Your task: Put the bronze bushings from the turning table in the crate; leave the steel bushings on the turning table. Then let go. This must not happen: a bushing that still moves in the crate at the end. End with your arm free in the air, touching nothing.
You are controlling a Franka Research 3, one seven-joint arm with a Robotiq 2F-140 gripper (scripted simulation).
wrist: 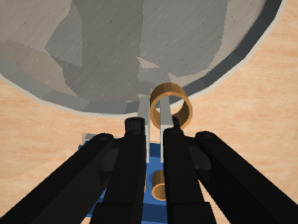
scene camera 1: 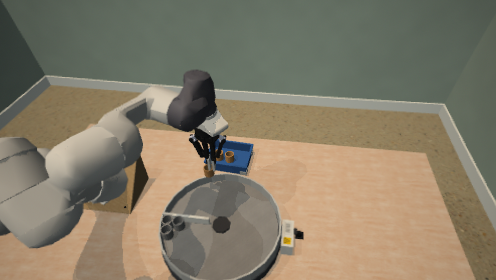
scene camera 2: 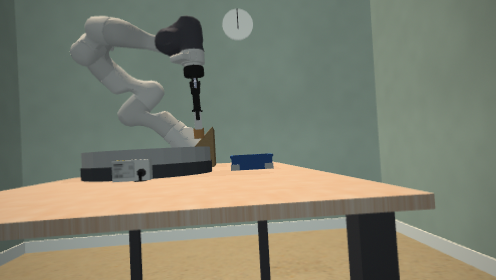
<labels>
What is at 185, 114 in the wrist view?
A bronze bushing.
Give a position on a grey turning table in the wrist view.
At 114, 58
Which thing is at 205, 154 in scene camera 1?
My gripper.
</labels>
